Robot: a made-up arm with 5 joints. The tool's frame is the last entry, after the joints. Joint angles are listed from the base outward. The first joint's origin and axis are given. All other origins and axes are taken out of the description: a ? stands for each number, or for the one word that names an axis. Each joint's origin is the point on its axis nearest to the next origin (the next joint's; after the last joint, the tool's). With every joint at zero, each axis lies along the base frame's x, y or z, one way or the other. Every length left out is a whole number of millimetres.
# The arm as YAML. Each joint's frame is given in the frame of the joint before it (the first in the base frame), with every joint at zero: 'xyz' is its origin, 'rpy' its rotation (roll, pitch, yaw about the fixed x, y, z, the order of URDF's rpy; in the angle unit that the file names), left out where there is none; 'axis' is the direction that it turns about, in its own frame. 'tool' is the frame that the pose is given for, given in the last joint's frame.
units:
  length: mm
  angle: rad
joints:
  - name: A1
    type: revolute
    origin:
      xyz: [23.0, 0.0, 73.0]
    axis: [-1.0, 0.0, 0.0]
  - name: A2
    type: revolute
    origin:
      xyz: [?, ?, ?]
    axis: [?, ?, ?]
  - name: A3
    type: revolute
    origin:
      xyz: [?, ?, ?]
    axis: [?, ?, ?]
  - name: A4
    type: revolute
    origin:
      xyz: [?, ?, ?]
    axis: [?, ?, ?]
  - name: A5
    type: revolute
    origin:
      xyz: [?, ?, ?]
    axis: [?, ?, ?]
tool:
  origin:
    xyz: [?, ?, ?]
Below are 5 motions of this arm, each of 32 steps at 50 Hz.
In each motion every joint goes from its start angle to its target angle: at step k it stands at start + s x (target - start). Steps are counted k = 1, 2, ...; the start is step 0. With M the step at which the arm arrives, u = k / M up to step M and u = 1 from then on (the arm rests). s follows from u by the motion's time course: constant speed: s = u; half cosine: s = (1 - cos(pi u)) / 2; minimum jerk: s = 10 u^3 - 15 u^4 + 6 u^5.
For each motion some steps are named. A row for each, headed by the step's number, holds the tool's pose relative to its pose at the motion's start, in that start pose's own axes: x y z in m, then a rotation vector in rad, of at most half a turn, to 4 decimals.
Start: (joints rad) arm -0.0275 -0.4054 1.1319 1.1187 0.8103
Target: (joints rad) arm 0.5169 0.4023 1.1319 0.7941 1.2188
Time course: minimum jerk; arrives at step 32
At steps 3, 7, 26, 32:
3: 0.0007 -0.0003 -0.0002 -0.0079 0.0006 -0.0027
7: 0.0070 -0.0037 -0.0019 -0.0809 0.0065 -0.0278
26: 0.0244 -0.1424 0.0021 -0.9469 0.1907 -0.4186
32: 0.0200 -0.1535 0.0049 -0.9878 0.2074 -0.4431

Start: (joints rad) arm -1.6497 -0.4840 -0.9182 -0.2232 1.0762
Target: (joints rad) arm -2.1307 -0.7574 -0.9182 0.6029 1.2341
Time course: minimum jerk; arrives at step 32
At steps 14, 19, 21, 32:
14: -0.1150 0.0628 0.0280 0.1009 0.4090 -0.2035
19: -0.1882 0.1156 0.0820 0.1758 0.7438 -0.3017
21: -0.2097 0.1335 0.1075 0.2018 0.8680 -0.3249
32: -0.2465 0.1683 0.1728 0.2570 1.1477 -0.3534

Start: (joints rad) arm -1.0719 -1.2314 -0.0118 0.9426 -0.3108
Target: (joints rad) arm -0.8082 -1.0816 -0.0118 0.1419 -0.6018
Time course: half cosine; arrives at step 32
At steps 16, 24, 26, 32:
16: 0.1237 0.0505 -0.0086 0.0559 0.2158 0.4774
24: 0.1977 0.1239 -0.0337 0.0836 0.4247 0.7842
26: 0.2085 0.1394 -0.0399 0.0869 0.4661 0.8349
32: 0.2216 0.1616 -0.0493 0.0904 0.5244 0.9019

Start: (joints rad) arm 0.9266 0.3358 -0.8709 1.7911 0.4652
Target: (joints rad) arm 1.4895 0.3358 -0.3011 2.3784 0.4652
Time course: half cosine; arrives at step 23
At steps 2, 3, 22, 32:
2: 0.0009 0.0001 0.0007 -0.0027 0.0060 -0.0117
3: 0.0020 0.0003 0.0016 -0.0060 0.0133 -0.0261
22: 0.0557 0.0349 0.1000 -0.1084 0.3139 -0.6658
32: 0.0560 0.0352 0.1007 -0.1087 0.3154 -0.6691

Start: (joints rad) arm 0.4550 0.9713 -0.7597 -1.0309 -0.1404
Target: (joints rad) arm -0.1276 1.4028 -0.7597 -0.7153 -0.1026
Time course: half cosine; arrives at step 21
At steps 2, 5, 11, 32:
2: 0.0097 0.0028 -0.0014 0.0025 -0.0053 0.0082
5: 0.0580 0.0185 -0.0067 0.0145 -0.0308 0.0497
11: 0.2226 0.1000 -0.0068 0.0449 -0.1063 0.2060
32: 0.3758 0.2327 0.0228 0.0484 -0.1647 0.3919

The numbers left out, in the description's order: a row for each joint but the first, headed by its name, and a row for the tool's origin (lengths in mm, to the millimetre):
A2: xyz 0.0 -301.0 -68.0, axis 0.0 1.0 0.0
A3: xyz 398.0 0.0 -67.0, axis 1.0 0.0 0.0
A4: xyz 0.0 84.0 -53.0, axis 0.0 0.0 -1.0
A5: xyz -34.0 -307.0 0.0, axis -1.0 0.0 0.0
tool: xyz 0.0 51.0 36.0

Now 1 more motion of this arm.
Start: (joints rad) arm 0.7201 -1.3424 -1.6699 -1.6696 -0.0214
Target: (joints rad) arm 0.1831 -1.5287 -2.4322 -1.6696 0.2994
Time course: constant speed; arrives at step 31
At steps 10, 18, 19, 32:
10: -0.0165 0.0626 -0.1167 0.0960 0.1927 -0.0152
18: -0.0298 0.1310 -0.2011 0.1794 0.3484 0.0199
19: -0.0315 0.1406 -0.2109 0.1900 0.3676 0.0274
32: -0.0527 0.2716 -0.3114 0.3199 0.5846 0.1681

